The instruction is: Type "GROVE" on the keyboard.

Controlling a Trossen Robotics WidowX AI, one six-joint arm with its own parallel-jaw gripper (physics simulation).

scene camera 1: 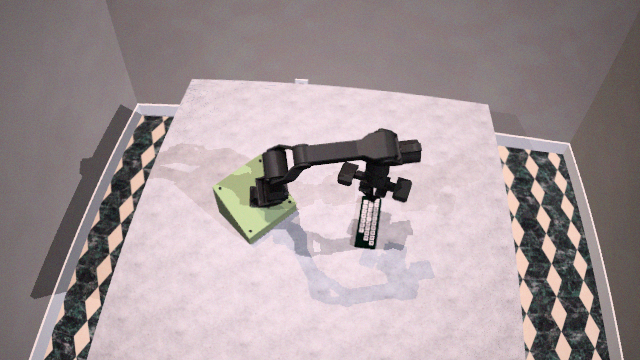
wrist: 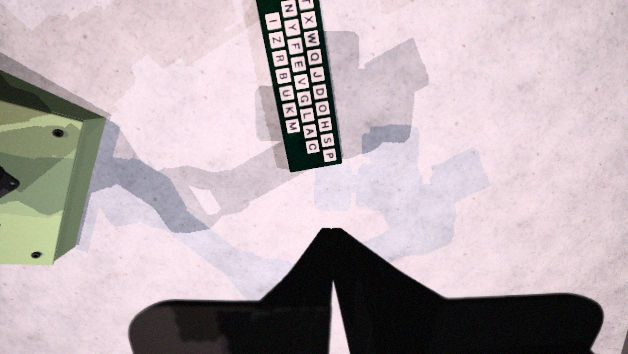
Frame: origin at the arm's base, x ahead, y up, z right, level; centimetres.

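Seen in the pictures: gripper, fingertip midpoint: [scene camera 1: 372, 201] [wrist: 330, 237]; arm's base at its link origin: [scene camera 1: 259, 197].
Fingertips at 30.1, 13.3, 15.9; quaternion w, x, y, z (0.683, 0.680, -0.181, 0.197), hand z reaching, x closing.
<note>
Pixels of each thing's top centre, then the offset from my fingertips to it, as dx, dy, dz. Level surfaces: height alone.
- dark green keyboard at its top centre: [wrist: 302, 85] [scene camera 1: 368, 219] +2.7, -19.8, -6.5
- G key at its top centre: [wrist: 304, 98] +2.2, -19.8, -5.2
- R key at its top centre: [wrist: 280, 58] +2.0, -19.8, -10.1
- O key at its top centre: [wrist: 322, 108] +3.4, -19.8, -3.3
- V key at its top centre: [wrist: 301, 81] +2.8, -19.8, -6.9
- E key at its top centre: [wrist: 298, 64] +3.4, -19.8, -8.6
- P key at its top centre: [wrist: 329, 155] +1.5, -19.8, +1.8
- pale marbled table at its surface level: dy -21.4
A dark green keyboard [scene camera 1: 368, 223] [wrist: 304, 90] with white letter keys lies flat on the table, its top end cut off in the wrist view. There, the G key [wrist: 304, 98], R key [wrist: 280, 58], O key [wrist: 322, 108], V key [wrist: 301, 81] and E key [wrist: 298, 64] show uncovered. My black gripper [scene camera 1: 371, 198] [wrist: 330, 237] is shut and empty. It is raised above the table; in the scene view its tips overlap the keyboard's far end. In the wrist view the tips appear below the P key [wrist: 329, 155], apart from the keyboard.
The arm stands on a light green wedge-shaped base [scene camera 1: 235, 210] [wrist: 30, 235], left of the keyboard. The pale marbled table [scene camera 1: 300, 325] [wrist: 150, 275] carries the arm's shadows, some beside the keyboard. A small white object [scene camera 1: 301, 81] shows at the table's far edge.
</note>
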